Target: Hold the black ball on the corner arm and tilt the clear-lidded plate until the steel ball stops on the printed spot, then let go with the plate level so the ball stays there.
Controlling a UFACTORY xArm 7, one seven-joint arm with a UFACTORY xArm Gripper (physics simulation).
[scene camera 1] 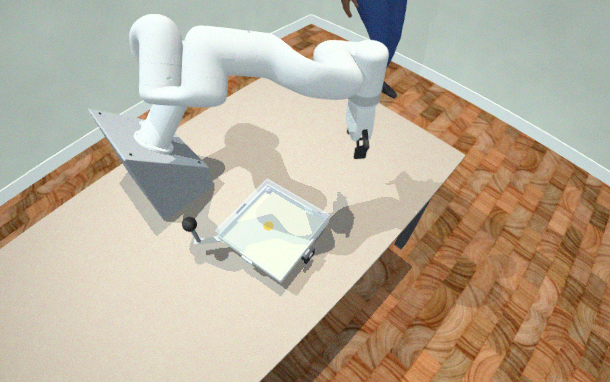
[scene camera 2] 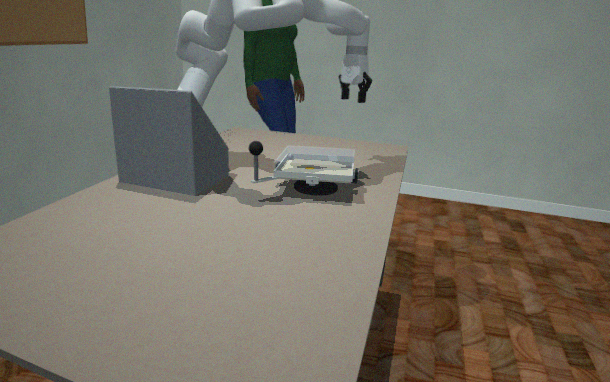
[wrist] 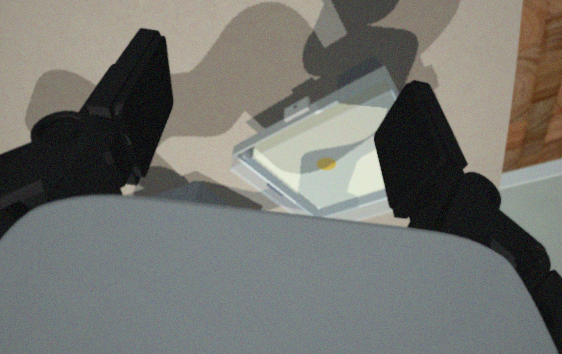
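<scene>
The black ball [scene camera 1: 189,224] [scene camera 2: 256,148] stands on a short post on the corner arm [scene camera 1: 205,241]; the ball does not show in the wrist view. The clear-lidded plate [scene camera 1: 280,260] [scene camera 2: 315,176] [wrist: 325,130] looks about level. Its orange printed spot [scene camera 1: 268,226] [scene camera 2: 310,168] [wrist: 326,164] is near the middle. A small grey round thing, seemingly the steel ball [scene camera 1: 269,189], is in the plate's back corner, away from the spot. My gripper [scene camera 1: 362,145] [scene camera 2: 353,96] [wrist: 285,89] is open and empty, high above the table, beyond the plate and well apart from the black ball.
A grey wedge base [scene camera 1: 165,185] [scene camera 2: 155,140] carries the arm near the black ball. A black round foot [scene camera 2: 316,188] is under the plate, and a small black part [scene camera 1: 308,256] [scene camera 2: 355,175] is on its side. A person [scene camera 1: 382,25] [scene camera 2: 272,55] stands behind the table [scene camera 1: 100,300] [scene camera 2: 200,280].
</scene>
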